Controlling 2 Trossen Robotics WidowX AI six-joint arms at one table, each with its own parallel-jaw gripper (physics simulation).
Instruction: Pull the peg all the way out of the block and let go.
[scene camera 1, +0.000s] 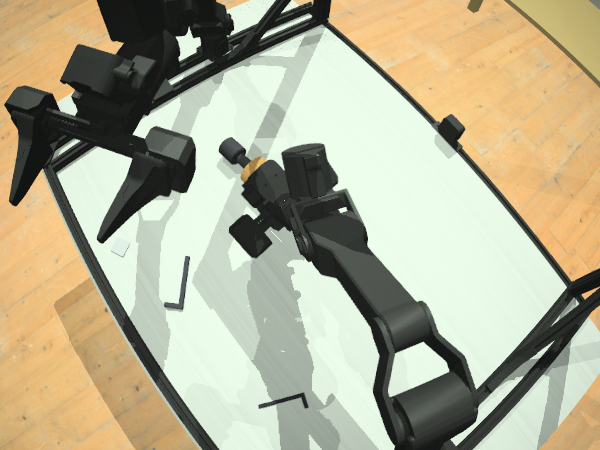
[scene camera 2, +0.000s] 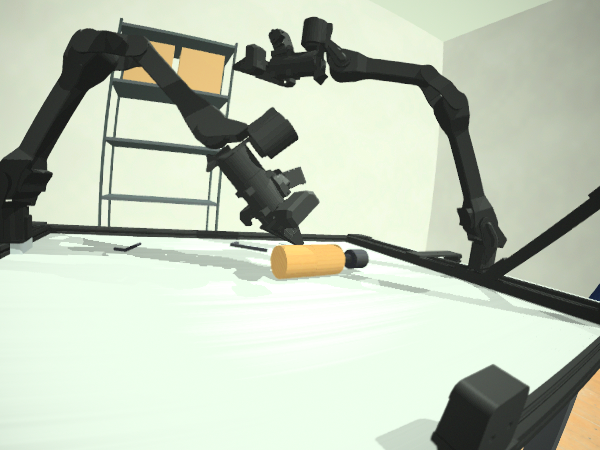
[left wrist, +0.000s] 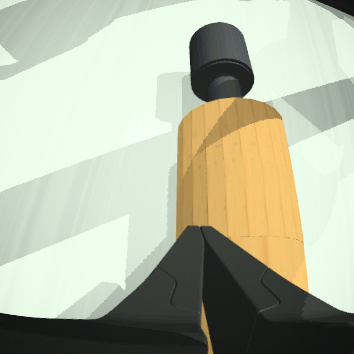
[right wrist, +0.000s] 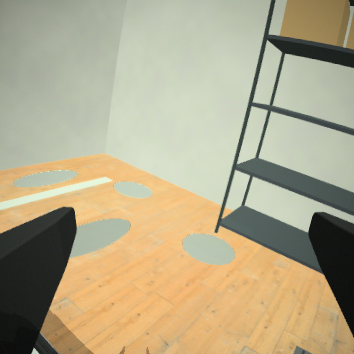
My right gripper (scene camera 1: 53, 222) is open and holds nothing. I also see my left gripper (scene camera 2: 301, 245), a wooden block (scene camera 2: 287, 261) and a dark peg (left wrist: 219, 63).
The wooden block also shows in the left wrist view (left wrist: 234, 173). My left gripper shows as well in scene camera 1 (scene camera 1: 264, 193) and in the left wrist view (left wrist: 197, 237). My right gripper shows as well in scene camera 2 (scene camera 2: 244, 71) and in the right wrist view (right wrist: 196, 222). The right wrist view does not show the wooden block: it is out of frame. The right wrist view does not show the dark peg: it is out of frame.
